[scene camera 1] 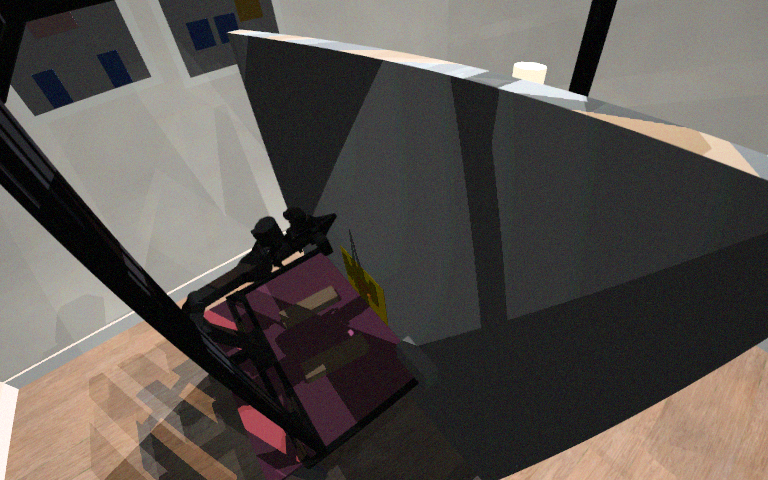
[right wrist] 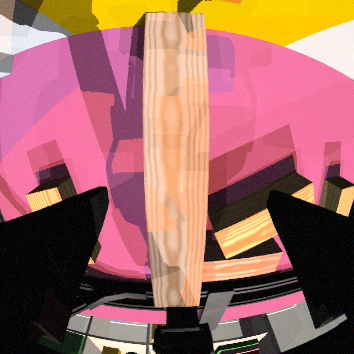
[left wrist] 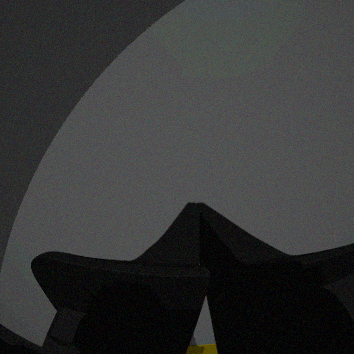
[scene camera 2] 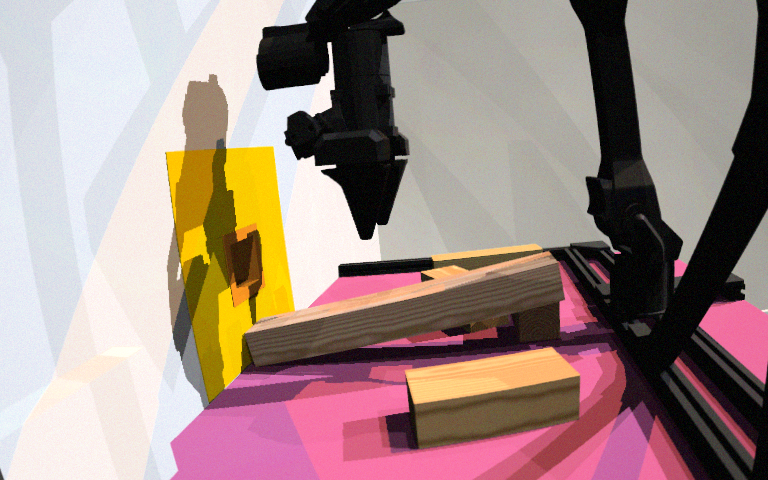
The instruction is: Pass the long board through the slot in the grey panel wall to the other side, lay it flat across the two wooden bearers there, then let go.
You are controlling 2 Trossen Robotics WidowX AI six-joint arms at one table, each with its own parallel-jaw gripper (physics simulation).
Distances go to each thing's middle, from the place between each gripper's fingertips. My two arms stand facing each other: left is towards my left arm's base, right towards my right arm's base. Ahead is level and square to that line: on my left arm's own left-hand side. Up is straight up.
Labels:
Now: left hand 2 cm past the slot (scene camera 2: 242, 250), 6 cm to the left of it and 36 cm above it. From my left hand the other things lie so: grey block (scene camera 2: 106, 411) (35 cm behind, 5 cm to the right, 42 cm below).
I see the slot 17 cm to the left of my right hand and 2 cm below it. Also, from my right hand: grey block: 32 cm behind, 18 cm to the left, 8 cm below.

